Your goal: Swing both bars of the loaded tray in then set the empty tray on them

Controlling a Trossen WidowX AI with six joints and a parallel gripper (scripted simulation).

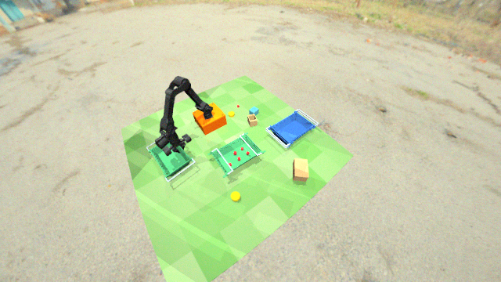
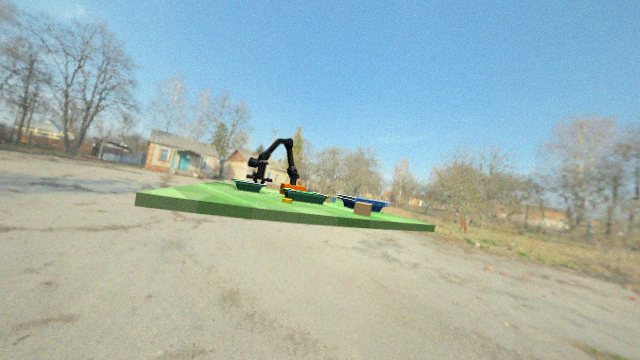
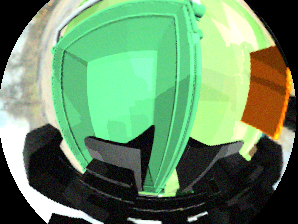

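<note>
My gripper tip is 7 cm to the left of the green tray, 3 cm below it and 2 cm short of it. The rest, counted from my gripper tip: small box: 55 cm to the left, 3 cm behind; cyan cube: 62 cm to the left, 12 cm behind, 1 cm above.
</note>
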